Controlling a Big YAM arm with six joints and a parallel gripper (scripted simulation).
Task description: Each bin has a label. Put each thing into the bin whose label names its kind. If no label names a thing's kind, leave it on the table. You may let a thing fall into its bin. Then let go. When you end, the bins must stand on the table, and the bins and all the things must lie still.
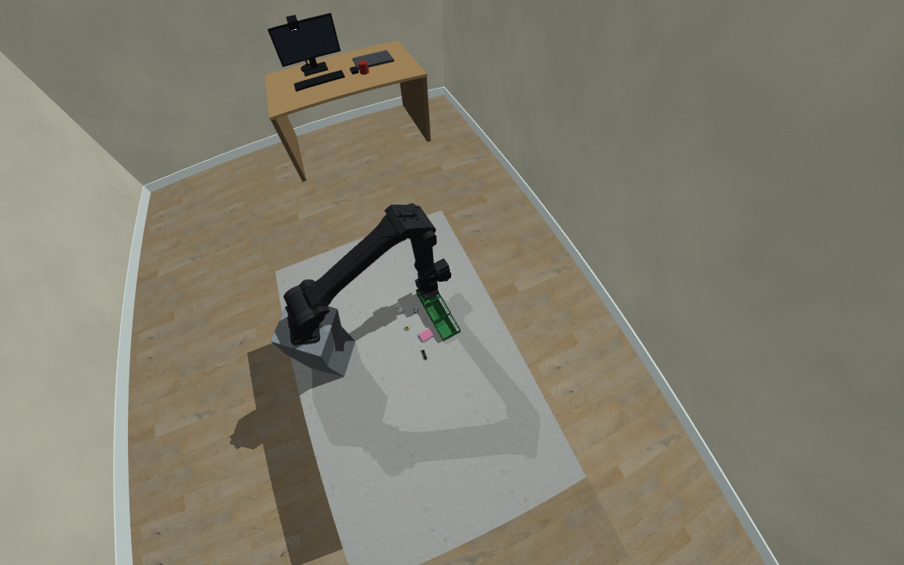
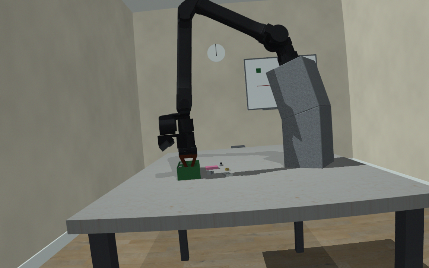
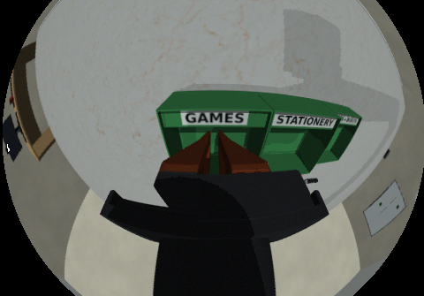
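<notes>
Right now the brass nut is 120 mm to the right of my hand, 120 mm behind it and 20 mm below it. The rest, counted from my hand: grey-white piece 70 mm behind, 50 mm to the right, 20 mm below; then pink eraser 170 mm to the right, 50 mm behind, 20 mm below; then white domino 140 mm behind, 20 mm to the right, 20 mm below.
</notes>
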